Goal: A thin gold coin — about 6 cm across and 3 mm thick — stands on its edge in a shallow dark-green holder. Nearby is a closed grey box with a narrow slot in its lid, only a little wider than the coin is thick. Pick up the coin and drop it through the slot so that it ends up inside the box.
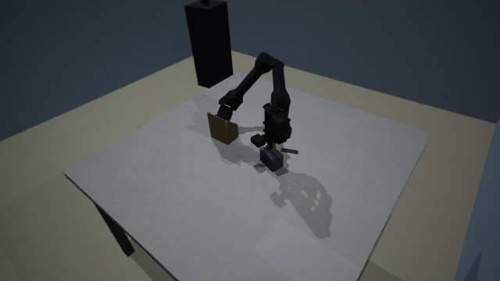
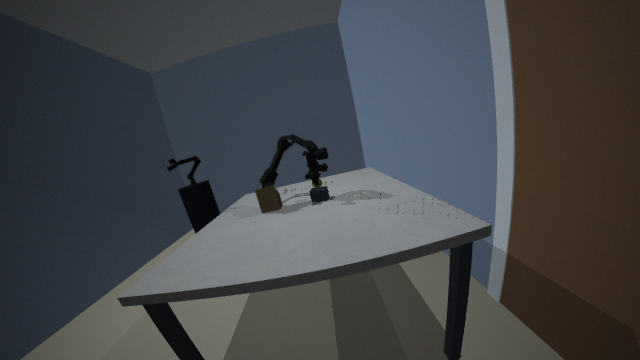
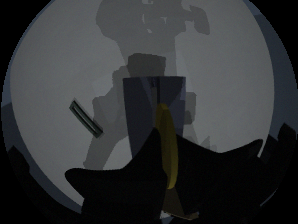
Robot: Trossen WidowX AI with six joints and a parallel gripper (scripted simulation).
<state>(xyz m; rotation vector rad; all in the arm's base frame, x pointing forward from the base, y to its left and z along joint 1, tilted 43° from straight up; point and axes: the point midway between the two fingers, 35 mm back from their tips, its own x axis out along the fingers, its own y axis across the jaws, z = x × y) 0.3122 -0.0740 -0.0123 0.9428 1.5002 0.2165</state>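
Right now my gripper tip is 20 mm below the gold coin.
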